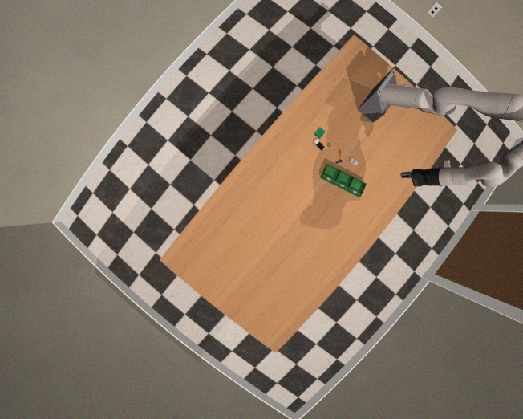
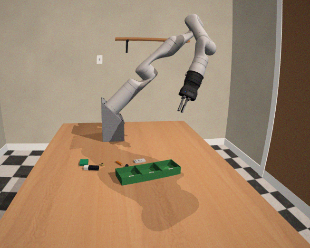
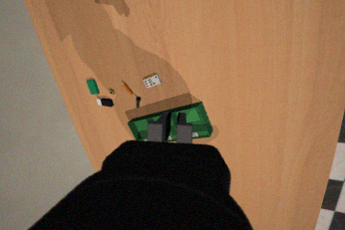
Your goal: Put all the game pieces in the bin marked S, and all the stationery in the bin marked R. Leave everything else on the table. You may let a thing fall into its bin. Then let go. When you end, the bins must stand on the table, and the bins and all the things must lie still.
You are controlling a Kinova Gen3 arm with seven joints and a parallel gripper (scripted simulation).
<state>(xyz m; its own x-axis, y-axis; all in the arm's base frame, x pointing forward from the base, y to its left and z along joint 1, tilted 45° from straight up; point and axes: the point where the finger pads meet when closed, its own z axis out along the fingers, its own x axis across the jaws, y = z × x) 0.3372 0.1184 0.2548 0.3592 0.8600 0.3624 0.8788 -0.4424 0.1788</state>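
Right now the green three-compartment tray is 22 cm below my hand, 19 cm to the right of it and 12 cm ahead of it. Also, from my hand: dark piece 26 cm to the right, 23 cm below, 4 cm ahead; orange stick 28 cm to the right, 24 cm below; white domino 24 cm below, 19 cm to the right, 1 cm behind.
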